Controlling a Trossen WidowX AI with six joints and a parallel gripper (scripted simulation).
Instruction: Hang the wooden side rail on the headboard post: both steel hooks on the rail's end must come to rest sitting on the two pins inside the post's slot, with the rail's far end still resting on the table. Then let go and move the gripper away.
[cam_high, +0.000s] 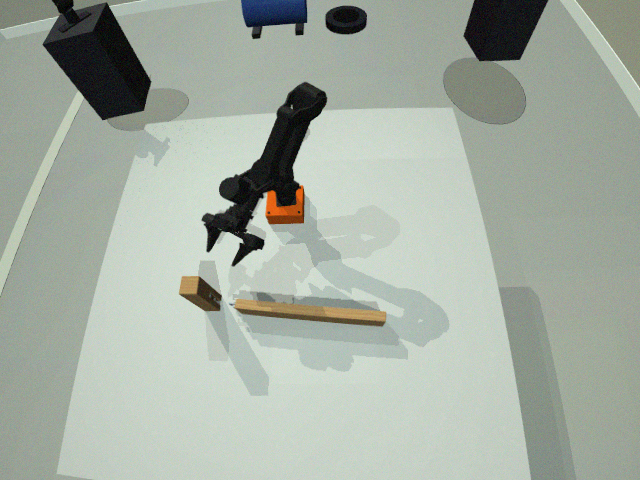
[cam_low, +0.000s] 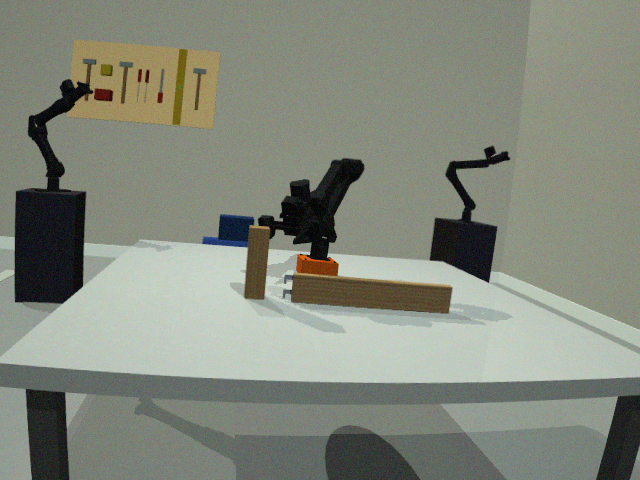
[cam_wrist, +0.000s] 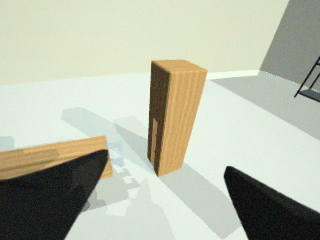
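Now: gripper tip 8 cm short of the headboard post, 7 cm to the left of it and 5 cm above it.
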